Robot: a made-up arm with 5 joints. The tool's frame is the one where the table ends. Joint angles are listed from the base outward.
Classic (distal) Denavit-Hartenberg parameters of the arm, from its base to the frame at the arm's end. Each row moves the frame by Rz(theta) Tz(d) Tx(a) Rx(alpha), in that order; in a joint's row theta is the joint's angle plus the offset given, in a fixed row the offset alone. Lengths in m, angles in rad.
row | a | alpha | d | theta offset
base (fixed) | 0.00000 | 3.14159 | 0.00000 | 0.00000
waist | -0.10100 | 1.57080 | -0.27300 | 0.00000
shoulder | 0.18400 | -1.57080 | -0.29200 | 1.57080
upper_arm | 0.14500 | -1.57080 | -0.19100 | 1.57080
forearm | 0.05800 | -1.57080 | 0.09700 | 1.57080
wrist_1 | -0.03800 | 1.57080 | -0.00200 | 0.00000
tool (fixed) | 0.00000 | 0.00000 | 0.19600 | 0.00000
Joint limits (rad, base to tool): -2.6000..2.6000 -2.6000..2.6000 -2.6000..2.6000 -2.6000..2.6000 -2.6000..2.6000
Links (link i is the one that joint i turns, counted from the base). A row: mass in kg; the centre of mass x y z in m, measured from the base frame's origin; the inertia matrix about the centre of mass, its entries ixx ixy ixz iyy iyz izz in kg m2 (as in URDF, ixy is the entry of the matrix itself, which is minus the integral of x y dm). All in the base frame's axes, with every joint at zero. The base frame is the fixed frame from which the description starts. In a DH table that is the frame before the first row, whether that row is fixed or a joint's. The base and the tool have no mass.
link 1: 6.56; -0.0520 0.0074 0.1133; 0.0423 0 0.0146 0.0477 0 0.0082
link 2: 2.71; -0.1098 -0.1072 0.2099; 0.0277 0 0 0.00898 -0.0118 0.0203
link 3: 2.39; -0.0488 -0.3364 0.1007; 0.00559 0.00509 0 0.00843 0 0.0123
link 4: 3.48; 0.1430 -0.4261 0.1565; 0.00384 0 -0.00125 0.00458 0 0.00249
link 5: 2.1; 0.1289 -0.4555 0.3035; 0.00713 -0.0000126 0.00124 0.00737 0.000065 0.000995
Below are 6 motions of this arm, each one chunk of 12 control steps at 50 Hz.
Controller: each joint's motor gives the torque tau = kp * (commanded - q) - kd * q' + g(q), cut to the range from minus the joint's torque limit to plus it. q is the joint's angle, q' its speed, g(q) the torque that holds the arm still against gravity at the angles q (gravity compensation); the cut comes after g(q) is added. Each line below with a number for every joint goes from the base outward.
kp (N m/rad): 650 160 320 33 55
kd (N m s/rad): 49 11 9.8 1.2 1.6
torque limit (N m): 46 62 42 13 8.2
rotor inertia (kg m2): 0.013 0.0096 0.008 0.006 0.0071
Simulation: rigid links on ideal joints. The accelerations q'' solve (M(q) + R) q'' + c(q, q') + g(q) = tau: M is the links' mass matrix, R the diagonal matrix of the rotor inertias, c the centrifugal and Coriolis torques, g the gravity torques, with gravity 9.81 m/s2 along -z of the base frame. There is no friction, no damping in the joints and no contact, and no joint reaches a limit. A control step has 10 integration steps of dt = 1/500 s. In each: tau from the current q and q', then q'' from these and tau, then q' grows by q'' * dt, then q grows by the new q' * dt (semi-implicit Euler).
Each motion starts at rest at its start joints. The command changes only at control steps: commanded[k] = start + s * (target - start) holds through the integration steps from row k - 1 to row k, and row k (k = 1, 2, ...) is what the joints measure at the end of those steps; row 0 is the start. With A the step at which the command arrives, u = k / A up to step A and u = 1 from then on. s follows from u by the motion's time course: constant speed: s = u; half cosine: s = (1 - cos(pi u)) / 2; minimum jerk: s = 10 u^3 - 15 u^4 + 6 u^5; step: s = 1 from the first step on.
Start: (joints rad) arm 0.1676 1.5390 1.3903 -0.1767 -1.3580
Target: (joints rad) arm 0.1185 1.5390 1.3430 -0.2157 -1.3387
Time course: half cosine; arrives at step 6
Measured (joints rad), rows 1 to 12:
1: 0.1672 1.5394 1.3895 -0.1773 -1.3571
2: 0.1657 1.5408 1.3863 -0.1797 -1.3539
3: 0.1623 1.5432 1.3796 -0.1843 -1.3485
4: 0.1568 1.5457 1.3702 -0.1907 -1.3428
5: 0.1498 1.5472 1.3597 -0.1978 -1.3388
6: 0.1425 1.5468 1.3506 -0.2042 -1.3382
7: 0.1360 1.5446 1.3446 -0.2093 -1.3402
8: 0.1306 1.5416 1.3413 -0.2134 -1.3426
9: 0.1264 1.5385 1.3400 -0.2166 -1.3438
10: 0.1234 1.5361 1.3399 -0.2188 -1.3434
11: 0.1213 1.5345 1.3404 -0.2200 -1.3421
12: 0.1199 1.5337 1.3411 -0.2204 -1.3405

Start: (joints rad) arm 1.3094 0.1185 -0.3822 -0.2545 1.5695
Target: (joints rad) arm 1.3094 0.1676 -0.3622 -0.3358 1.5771
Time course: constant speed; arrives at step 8
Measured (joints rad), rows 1 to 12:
1: 1.3091 0.1194 -0.3807 -0.2558 1.5697
2: 1.3087 0.1209 -0.3784 -0.2589 1.5701
3: 1.3082 0.1230 -0.3756 -0.2637 1.5705
4: 1.3077 0.1257 -0.3728 -0.2704 1.5709
5: 1.3073 0.1290 -0.3701 -0.2788 1.5714
6: 1.3070 0.1329 -0.3675 -0.2886 1.5720
7: 1.3067 0.1375 -0.3650 -0.2994 1.5727
8: 1.3066 0.1426 -0.3626 -0.3109 1.5737
9: 1.3069 0.1475 -0.3618 -0.3216 1.5746
10: 1.3075 0.1522 -0.3619 -0.3307 1.5754
11: 1.3082 0.1567 -0.3625 -0.3380 1.5763
12: 1.3090 0.1610 -0.3631 -0.3433 1.5773

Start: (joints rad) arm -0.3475 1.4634 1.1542 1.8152 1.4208
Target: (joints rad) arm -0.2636 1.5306 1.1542 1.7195 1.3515
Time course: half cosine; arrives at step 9
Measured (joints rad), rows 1 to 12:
1: -0.3473 1.4635 1.1540 1.8150 1.4205
2: -0.3461 1.4640 1.1536 1.8138 1.4187
3: -0.3434 1.4656 1.1528 1.8105 1.4140
4: -0.3387 1.4688 1.1520 1.8040 1.4059
5: -0.3316 1.4740 1.1514 1.7936 1.3947
6: -0.3226 1.4810 1.1512 1.7795 1.3818
7: -0.3122 1.4895 1.1515 1.7625 1.3689
8: -0.3014 1.4988 1.1523 1.7445 1.3581
9: -0.2913 1.5079 1.1536 1.7276 1.3508
10: -0.2827 1.5160 1.1550 1.7140 1.3477
11: -0.2760 1.5224 1.1561 1.7050 1.3479
12: -0.2711 1.5273 1.1567 1.7009 1.3496

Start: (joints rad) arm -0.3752 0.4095 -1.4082 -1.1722 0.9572
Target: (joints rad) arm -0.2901 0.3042 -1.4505 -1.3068 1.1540
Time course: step
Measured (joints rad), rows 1 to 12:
1: -0.3569 0.3835 -1.4063 -1.2106 1.0040
2: -0.3421 0.3586 -1.4151 -1.2565 1.0646
3: -0.3306 0.3406 -1.4308 -1.2858 1.1136
4: -0.3215 0.3290 -1.4470 -1.2993 1.1490
5: -0.3141 0.3220 -1.4595 -1.3030 1.1720
6: -0.3082 0.3182 -1.4667 -1.3028 1.1838
7: -0.3035 0.3160 -1.4687 -1.3022 1.1864
8: -0.2998 0.3149 -1.4667 -1.3030 1.1821
9: -0.2970 0.3142 -1.4623 -1.3053 1.1738
10: -0.2949 0.3137 -1.4570 -1.3084 1.1643
11: -0.2933 0.3132 -1.4521 -1.3116 1.1557
12: -0.2921 0.3127 -1.4484 -1.3143 1.1493

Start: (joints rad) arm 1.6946 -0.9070 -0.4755 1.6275 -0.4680
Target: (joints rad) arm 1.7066 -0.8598 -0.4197 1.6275 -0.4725
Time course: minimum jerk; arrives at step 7
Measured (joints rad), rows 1 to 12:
1: 1.6946 -0.9068 -0.4750 1.6273 -0.4684
2: 1.6944 -0.9055 -0.4719 1.6265 -0.4703
3: 1.6943 -0.9022 -0.4648 1.6247 -0.4736
4: 1.6946 -0.8968 -0.4543 1.6227 -0.4766
5: 1.6957 -0.8899 -0.4424 1.6216 -0.4776
6: 1.6976 -0.8829 -0.4321 1.6224 -0.4756
7: 1.7001 -0.8770 -0.4252 1.6250 -0.4715
8: 1.7026 -0.8724 -0.4211 1.6281 -0.4679
9: 1.7047 -0.8690 -0.4189 1.6305 -0.4660
10: 1.7063 -0.8664 -0.4180 1.6317 -0.4659
11: 1.7074 -0.8645 -0.4179 1.6319 -0.4669
12: 1.7079 -0.8630 -0.4182 1.6313 -0.4685

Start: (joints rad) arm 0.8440 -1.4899 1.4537 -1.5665 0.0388
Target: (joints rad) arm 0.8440 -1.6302 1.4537 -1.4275 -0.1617
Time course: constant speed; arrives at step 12
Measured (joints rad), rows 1 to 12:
1: 0.8437 -1.4917 1.4535 -1.5629 0.0336
2: 0.8434 -1.4959 1.4533 -1.5549 0.0216
3: 0.8432 -1.5021 1.4532 -1.5446 0.0055
4: 0.8431 -1.5097 1.4535 -1.5333 -0.0123
5: 0.8430 -1.5184 1.4540 -1.5219 -0.0304
6: 0.8431 -1.5280 1.4544 -1.5105 -0.0480
7: 0.8431 -1.5383 1.4547 -1.4992 -0.0652
8: 0.8432 -1.5491 1.4548 -1.4878 -0.0819
9: 0.8433 -1.5604 1.4547 -1.4763 -0.0982
10: 0.8434 -1.5720 1.4545 -1.4648 -0.1144
11: 0.8435 -1.5837 1.4542 -1.4532 -0.1305
12: 0.8436 -1.5956 1.4540 -1.4417 -0.1468

